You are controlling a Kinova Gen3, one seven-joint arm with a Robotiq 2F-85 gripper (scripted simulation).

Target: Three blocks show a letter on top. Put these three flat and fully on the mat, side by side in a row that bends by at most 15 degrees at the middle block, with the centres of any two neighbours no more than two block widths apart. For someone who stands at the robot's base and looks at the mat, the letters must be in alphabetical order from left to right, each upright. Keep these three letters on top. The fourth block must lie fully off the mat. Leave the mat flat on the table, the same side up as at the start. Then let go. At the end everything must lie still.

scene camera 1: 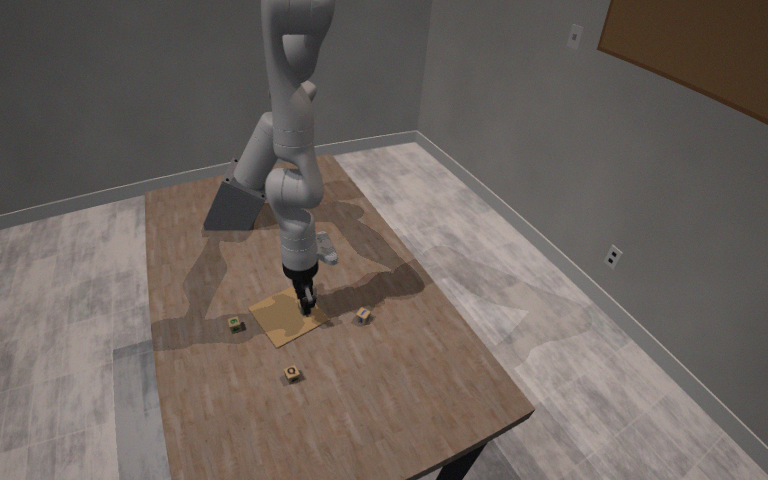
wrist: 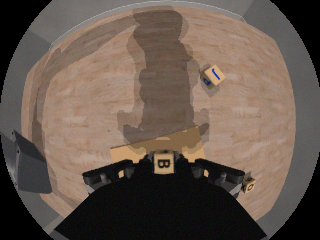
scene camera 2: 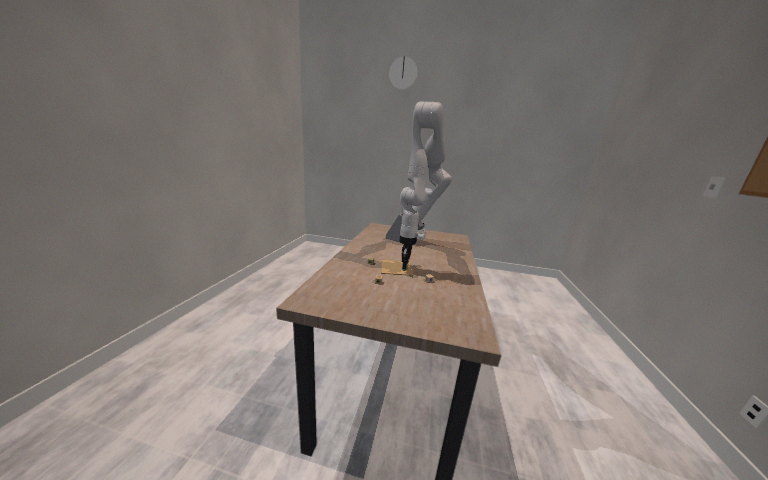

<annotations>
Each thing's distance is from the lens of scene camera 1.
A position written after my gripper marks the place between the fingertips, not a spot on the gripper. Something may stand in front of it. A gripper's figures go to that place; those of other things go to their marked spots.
my gripper (scene camera 1: 304, 308): 97 cm
tan mat (scene camera 1: 279, 316): 96 cm
</annotations>
